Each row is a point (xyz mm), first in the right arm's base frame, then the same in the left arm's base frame.
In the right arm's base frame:
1: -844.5 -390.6 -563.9
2: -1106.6 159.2 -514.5
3: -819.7 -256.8 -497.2
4: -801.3 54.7 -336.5
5: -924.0 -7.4 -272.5
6: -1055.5 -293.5 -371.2
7: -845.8 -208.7 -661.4
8: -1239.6 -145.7 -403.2
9: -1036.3 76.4 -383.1
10: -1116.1 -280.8 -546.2
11: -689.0 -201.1 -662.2
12: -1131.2 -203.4 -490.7
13: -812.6 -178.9 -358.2
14: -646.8 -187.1 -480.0
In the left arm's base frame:
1: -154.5 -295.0 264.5
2: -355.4 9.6 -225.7
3: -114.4 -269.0 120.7
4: -35.4 -172.2 -207.3
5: -26.3 -41.0 -131.8
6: -112.1 -7.0 185.0
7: -277.1 -325.0 101.2
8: -259.0 149.3 81.3
9: -192.1 7.6 -176.6
10: -292.8 -42.4 208.0
11: -204.3 -458.9 63.6
12: -269.3 6.4 128.2
13: -9.3 -196.9 24.8
14: -32.0 -401.4 17.2

